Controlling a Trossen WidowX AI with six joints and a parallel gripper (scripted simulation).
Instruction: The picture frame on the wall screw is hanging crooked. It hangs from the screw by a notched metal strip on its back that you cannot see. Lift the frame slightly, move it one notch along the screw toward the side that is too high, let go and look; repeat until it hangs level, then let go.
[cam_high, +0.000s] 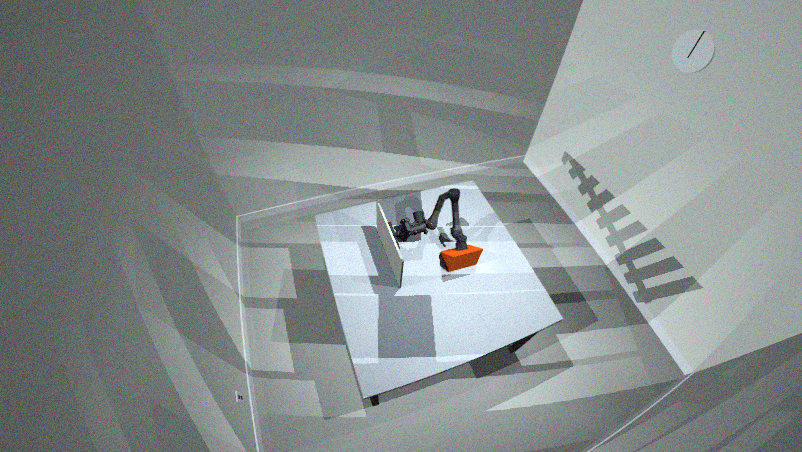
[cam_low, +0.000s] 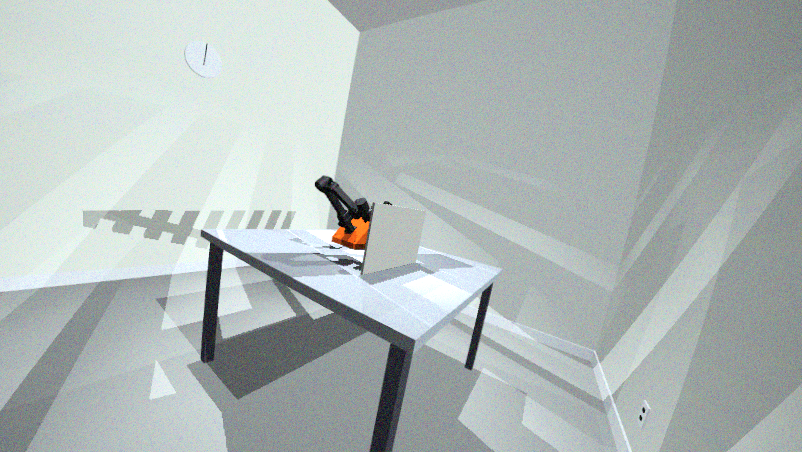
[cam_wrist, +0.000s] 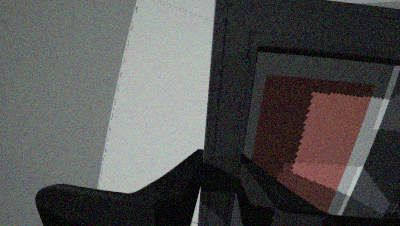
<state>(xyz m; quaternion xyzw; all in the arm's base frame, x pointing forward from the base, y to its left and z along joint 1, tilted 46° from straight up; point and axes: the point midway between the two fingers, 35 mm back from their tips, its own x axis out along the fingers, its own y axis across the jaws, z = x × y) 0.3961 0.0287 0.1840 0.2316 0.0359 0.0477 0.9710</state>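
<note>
Right now my gripper tip is 1 cm to the left of the picture frame and 5 cm above it. The rest, counted from my gripper tip: wall panel (2 cm ahead, 1 cm to the left, 7 cm below).
</note>
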